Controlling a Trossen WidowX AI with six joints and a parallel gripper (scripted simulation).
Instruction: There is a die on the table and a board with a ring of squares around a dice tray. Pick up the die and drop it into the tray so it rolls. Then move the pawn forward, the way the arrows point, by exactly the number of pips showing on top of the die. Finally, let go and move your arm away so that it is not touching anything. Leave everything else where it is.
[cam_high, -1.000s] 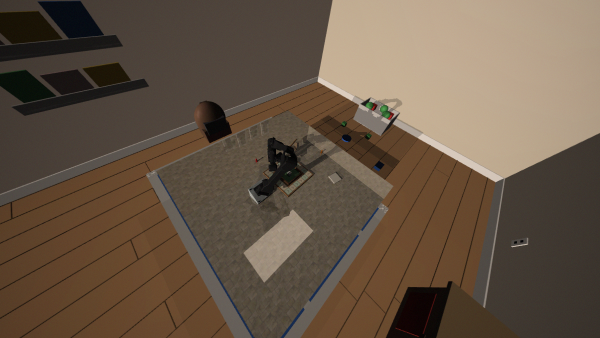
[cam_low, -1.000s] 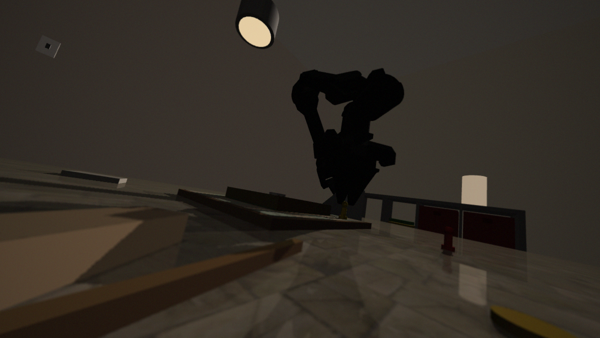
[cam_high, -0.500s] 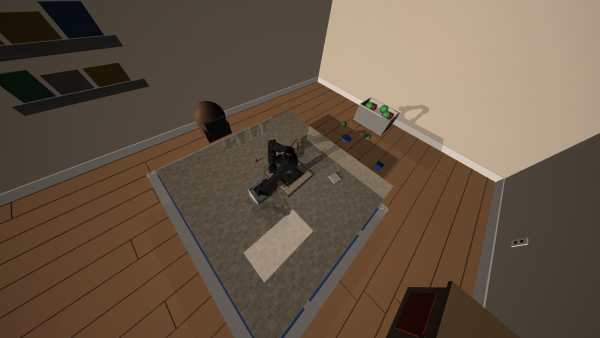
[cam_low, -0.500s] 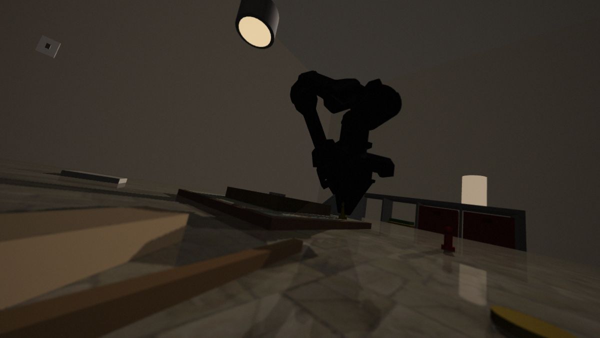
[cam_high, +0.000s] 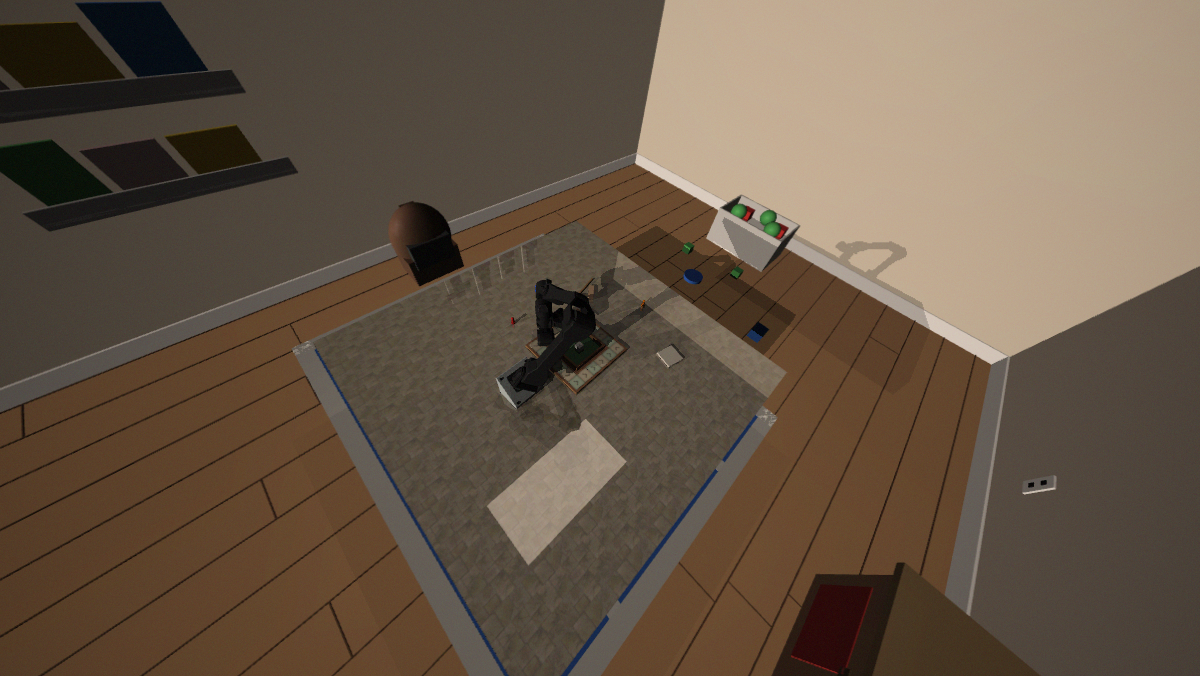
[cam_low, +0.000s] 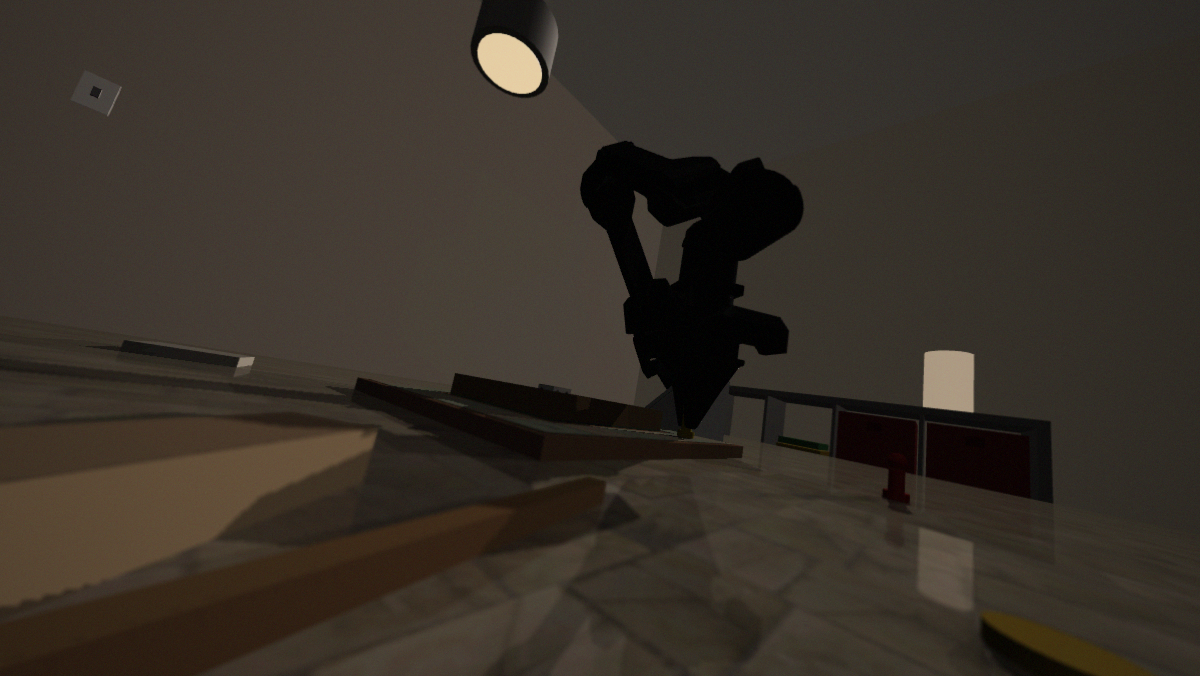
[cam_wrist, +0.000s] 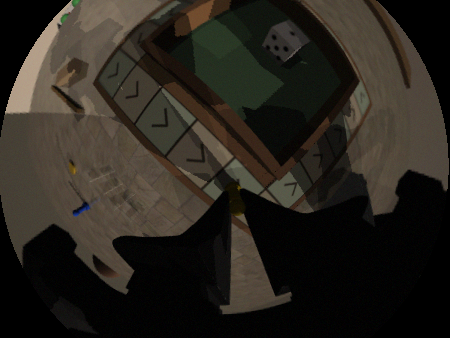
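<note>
Right now my gripper tip is 11 cm to the left of the green dice tray, 6 cm short of it and 2 cm above it. Round my gripper tip: white die (13 cm to the right, 6 cm ahead); yellow pawn (1 cm above); red pawn (16 cm to the left, 4 cm behind, 1 cm below).
</note>
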